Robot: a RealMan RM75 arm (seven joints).
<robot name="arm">
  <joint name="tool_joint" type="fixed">
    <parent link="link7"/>
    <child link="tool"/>
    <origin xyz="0 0 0" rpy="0 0 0"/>
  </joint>
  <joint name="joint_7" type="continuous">
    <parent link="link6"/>
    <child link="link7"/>
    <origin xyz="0 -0.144 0" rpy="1.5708 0 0"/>
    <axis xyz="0 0 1"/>
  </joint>
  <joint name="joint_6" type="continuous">
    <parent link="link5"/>
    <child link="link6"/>
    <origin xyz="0 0 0" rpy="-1.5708 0 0"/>
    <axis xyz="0 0 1"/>
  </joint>
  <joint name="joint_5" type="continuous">
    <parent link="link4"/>
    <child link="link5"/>
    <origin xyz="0 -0.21 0" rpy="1.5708 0 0"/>
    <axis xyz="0 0 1"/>
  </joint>
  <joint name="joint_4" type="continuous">
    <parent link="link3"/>
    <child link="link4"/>
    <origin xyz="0 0 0" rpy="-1.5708 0 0"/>
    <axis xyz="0 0 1"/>
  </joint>
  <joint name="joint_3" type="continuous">
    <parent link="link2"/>
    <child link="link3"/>
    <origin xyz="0 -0.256 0" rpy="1.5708 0 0"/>
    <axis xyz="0 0 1"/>
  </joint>
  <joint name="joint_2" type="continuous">
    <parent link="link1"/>
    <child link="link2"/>
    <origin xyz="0 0 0" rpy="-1.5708 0 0"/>
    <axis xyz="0 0 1"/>
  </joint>
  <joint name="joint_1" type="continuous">
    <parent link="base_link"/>
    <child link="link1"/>
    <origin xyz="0 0 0.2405" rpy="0 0 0"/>
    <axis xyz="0 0 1"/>
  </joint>
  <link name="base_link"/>
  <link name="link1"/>
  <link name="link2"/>
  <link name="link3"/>
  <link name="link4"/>
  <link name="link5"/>
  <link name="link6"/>
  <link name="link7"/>
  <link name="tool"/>
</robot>
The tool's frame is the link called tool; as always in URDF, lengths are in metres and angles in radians. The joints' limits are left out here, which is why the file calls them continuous.
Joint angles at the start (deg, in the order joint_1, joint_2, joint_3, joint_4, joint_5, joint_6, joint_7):
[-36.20, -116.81, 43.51, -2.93, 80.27, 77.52, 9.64]
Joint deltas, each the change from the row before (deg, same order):
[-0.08, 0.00, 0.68, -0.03, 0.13, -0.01, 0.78]
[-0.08, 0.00, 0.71, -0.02, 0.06, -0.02, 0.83]
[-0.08, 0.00, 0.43, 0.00, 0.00, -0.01, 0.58]
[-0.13, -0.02, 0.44, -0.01, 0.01, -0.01, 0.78]
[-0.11, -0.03, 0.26, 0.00, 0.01, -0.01, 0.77]
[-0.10, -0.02, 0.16, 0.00, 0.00, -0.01, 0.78]
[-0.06, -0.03, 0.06, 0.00, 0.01, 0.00, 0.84]
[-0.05, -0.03, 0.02, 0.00, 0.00, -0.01, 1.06]
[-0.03, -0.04, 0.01, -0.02, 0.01, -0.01, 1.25]
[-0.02, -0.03, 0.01, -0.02, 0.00, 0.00, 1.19]
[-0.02, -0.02, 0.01, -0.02, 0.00, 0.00, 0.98]
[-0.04, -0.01, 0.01, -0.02, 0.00, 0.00, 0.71]
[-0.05, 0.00, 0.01, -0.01, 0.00, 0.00, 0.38]
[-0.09, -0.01, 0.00, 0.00, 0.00, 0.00, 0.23]
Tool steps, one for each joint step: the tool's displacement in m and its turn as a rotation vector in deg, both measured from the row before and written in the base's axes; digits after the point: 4 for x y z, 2 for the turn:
[0.0003, -0.0011, -0.0015, -0.20, 0.90, -0.89]
[0.0002, -0.0010, -0.0014, -0.14, 0.91, -0.91]
[0.0003, -0.0004, -0.0007, -0.01, 0.58, -0.62]
[0.0007, -0.0003, -0.0009, 0.06, 0.69, -0.80]
[0.0007, -0.0001, -0.0007, 0.19, 0.58, -0.71]
[0.0006, 0.0001, -0.0004, 0.28, 0.53, -0.66]
[0.0004, 0.0001, -0.0003, 0.37, 0.50, -0.62]
[0.0004, 0.0001, -0.0003, 0.52, 0.61, -0.72]
[0.0003, -0.0001, -0.0004, 0.60, 0.70, -0.81]
[0.0002, -0.0001, -0.0003, 0.58, 0.66, -0.76]
[0.0002, -0.0001, -0.0002, 0.48, 0.55, -0.63]
[0.0002, 0.0001, -0.0001, 0.34, 0.40, -0.48]
[0.0003, 0.0002, 0.0000, 0.18, 0.22, -0.29]
[0.0006, 0.0004, -0.0001, 0.11, 0.12, -0.24]

